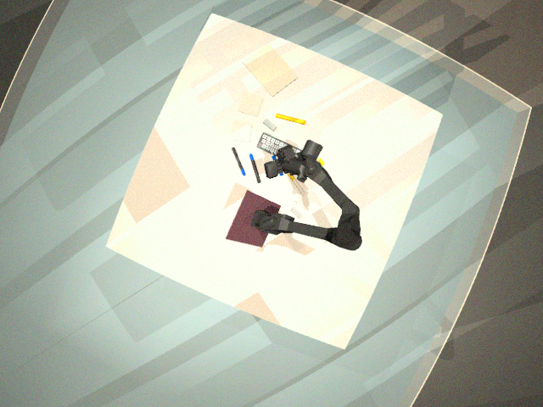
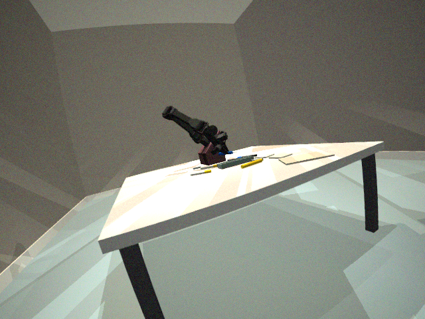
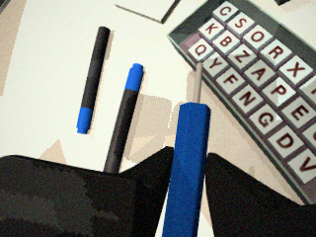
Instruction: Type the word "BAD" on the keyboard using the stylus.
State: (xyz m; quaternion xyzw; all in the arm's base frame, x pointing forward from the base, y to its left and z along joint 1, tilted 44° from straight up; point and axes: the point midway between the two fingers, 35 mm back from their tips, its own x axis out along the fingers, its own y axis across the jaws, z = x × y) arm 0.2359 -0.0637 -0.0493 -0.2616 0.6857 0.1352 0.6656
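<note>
Now: the stylus 10 mm ahead of my gripper tip and 10 mm to the left of it. The rest, counted from my gripper tip: yellow bar (230 mm ahead, 60 mm below); grey block (170 mm ahead, 80 mm to the left, 60 mm below).
</note>
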